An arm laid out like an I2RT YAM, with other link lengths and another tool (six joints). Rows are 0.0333 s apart.
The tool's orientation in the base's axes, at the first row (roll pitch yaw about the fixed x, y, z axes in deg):
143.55 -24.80 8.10
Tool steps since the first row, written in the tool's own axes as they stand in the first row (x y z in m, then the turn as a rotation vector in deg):
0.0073 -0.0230 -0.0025 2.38 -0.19 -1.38
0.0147 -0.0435 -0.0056 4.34 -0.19 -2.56
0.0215 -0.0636 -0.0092 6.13 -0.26 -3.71
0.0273 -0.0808 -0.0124 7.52 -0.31 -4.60
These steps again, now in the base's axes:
0.0086 0.0214 -0.0075 1.59 1.21 1.90
0.0167 0.0411 -0.0132 2.86 2.10 3.59
0.0240 0.0606 -0.0186 3.99 3.01 5.14
0.0301 0.0774 -0.0231 4.88 3.71 6.35

